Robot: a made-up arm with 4 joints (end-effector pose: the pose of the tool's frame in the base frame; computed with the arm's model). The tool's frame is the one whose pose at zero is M.
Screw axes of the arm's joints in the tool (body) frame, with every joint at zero. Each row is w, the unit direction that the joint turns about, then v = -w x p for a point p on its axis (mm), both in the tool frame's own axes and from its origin. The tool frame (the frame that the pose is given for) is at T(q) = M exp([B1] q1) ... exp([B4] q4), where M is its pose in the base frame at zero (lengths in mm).
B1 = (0, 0, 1, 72, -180, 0)
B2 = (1, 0, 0, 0, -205, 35)
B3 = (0, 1, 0, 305, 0, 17)
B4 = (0, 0, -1, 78, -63, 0)
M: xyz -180 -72 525 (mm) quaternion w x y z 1 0 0 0
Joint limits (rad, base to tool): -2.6..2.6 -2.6..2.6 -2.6..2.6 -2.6..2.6
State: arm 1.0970 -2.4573 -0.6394 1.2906
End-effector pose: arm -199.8 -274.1 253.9 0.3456 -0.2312 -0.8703 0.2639
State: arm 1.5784 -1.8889 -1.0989 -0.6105
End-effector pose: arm 153.5 -466.7 274.1 0.1468 0.4692 0.5924 -0.6383
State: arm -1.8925 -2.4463 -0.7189 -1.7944
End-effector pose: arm 63.8 497.1 305.8 0.3347 0.1216 0.8799 0.3147
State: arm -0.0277 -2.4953 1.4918 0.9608
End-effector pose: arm 139.1 -128.8 426.6 0.0999 0.7190 0.1208 0.6771
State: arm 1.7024 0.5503 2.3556 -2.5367
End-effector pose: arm 44.1 184.7 120.0 0.4064 -0.4553 -0.7706 -0.1835
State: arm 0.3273 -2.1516 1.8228 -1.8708
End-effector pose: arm 201.8 -48.5 329.5 0.7518 -0.1245 0.6450 -0.0568
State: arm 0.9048 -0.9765 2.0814 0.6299
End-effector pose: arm 322.1 -132.5 186.5 0.4978 -0.6997 0.3838 -0.3397
